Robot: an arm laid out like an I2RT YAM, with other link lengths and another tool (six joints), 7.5 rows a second.
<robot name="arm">
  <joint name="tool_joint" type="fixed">
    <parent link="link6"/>
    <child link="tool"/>
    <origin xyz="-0.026 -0.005 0.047" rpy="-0.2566 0 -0.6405"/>
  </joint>
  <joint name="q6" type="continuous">
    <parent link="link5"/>
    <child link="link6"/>
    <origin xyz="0.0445 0 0.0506" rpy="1.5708 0 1.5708"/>
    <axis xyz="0 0 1"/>
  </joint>
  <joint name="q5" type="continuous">
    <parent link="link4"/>
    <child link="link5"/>
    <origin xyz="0.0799 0.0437 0.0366" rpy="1.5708 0 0"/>
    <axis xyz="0 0 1"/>
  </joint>
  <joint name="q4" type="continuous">
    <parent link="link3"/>
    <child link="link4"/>
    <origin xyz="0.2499 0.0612 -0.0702"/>
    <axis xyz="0 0 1"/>
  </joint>
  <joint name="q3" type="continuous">
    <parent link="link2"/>
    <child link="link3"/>
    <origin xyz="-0.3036 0 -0.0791" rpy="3.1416 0 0"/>
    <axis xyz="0 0 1"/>
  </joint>
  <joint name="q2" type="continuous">
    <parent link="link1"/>
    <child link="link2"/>
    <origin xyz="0.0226 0.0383 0.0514" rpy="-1.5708 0 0"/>
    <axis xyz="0 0 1"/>
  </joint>
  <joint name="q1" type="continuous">
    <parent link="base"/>
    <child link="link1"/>
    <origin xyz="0 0 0.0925"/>
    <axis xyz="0 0 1"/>
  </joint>
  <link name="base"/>
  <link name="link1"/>
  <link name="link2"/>
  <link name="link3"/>
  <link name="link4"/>
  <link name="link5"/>
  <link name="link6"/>
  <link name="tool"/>
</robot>
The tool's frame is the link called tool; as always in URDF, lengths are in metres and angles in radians. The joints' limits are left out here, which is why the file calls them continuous.
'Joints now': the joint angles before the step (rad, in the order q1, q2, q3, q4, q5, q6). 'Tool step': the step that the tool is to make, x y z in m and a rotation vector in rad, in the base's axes. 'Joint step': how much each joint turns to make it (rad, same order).
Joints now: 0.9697 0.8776 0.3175 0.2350 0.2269 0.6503
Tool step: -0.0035 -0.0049 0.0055 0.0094 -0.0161 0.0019
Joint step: 0.0001 -0.0449 0.0016 -0.0277 0.0008 -0.0083
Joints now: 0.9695 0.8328 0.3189 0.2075 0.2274 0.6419
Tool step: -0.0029 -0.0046 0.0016 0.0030 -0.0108 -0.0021
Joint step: 0.0004 -0.0351 -0.0056 -0.0194 0.0045 -0.0063
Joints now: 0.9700 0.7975 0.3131 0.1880 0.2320 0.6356
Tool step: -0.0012 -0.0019 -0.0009 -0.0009 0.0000 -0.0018
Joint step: 0.0007 -0.0124 -0.0049 -0.0083 0.0025 0.0002
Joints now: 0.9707 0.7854 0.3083 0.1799 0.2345 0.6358
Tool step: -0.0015 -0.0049 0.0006 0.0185 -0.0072 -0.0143
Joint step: -0.0016 -0.0304 -0.0140 0.0009 0.0109 0.0082
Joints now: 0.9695 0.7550 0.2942 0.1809 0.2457 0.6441
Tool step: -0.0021 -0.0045 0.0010 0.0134 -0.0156 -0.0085
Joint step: 0.0002 -0.0321 -0.0133 0.0017 0.0098 -0.0029
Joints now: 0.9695 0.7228 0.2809 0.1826 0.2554 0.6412
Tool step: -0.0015 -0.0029 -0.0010 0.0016 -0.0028 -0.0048
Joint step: 0.0005 -0.0197 -0.0077 -0.0090 0.0055 0.0000
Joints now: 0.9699 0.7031 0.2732 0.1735 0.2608 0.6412
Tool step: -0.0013 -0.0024 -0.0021 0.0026 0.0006 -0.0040
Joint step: 0.0007 -0.0152 -0.0104 -0.0038 0.0041 0.0032
